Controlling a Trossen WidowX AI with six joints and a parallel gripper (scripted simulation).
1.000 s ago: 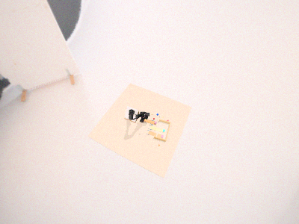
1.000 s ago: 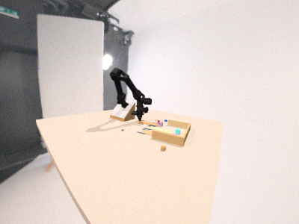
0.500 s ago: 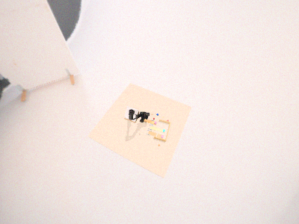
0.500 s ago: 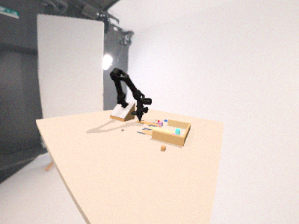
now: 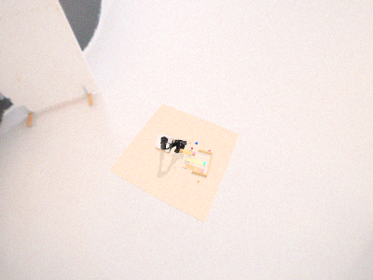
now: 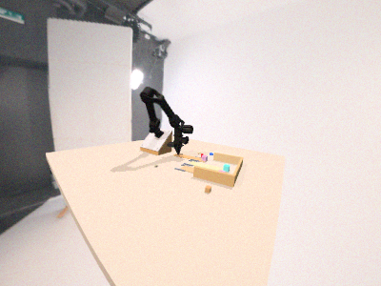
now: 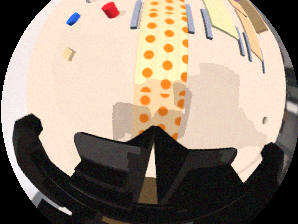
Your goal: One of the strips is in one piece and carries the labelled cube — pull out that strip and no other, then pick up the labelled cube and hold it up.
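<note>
Now: gripper tip 13 cm short of the red piece, 11 cm to the right of it and 1 cm below it. Also, from my gripper tip: small tan block 44 cm ahead, 23 cm to the right; then blue piece 22 cm to the left, 14 cm ahead.
</note>
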